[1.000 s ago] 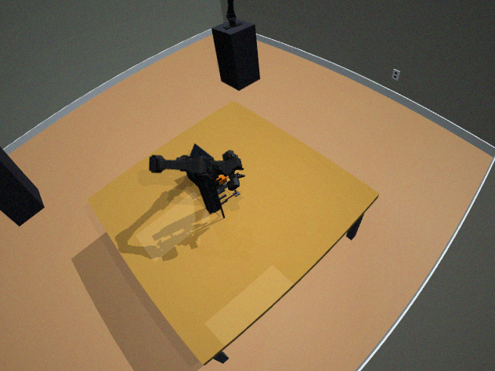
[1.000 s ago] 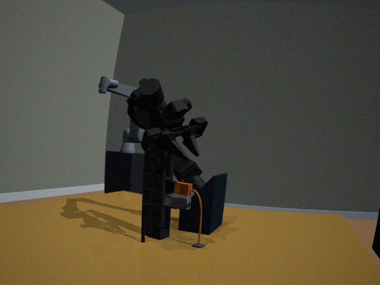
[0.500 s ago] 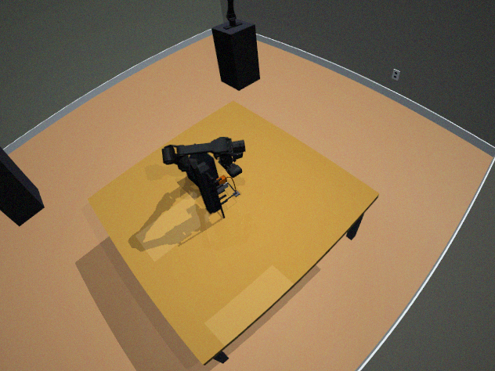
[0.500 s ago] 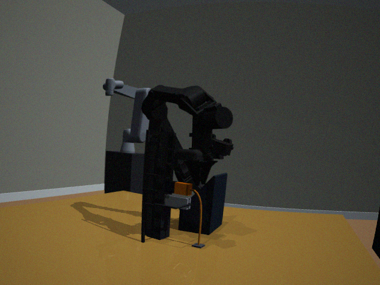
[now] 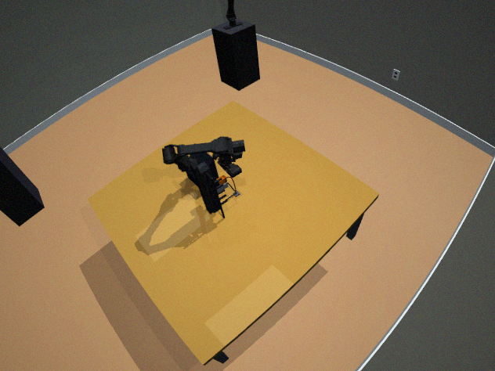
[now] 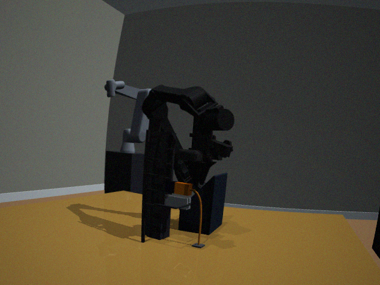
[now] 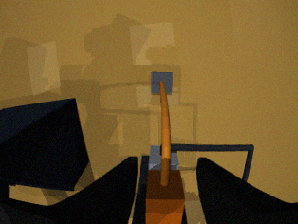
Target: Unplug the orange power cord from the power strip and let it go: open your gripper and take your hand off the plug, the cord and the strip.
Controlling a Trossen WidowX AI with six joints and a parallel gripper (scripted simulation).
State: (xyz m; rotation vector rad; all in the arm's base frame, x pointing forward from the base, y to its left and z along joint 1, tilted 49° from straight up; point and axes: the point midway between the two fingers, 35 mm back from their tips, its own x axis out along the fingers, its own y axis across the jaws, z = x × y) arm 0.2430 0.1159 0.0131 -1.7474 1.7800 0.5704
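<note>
Now: the orange plug 7 cm to the right of my gripper tip and 1 cm below it.
</note>
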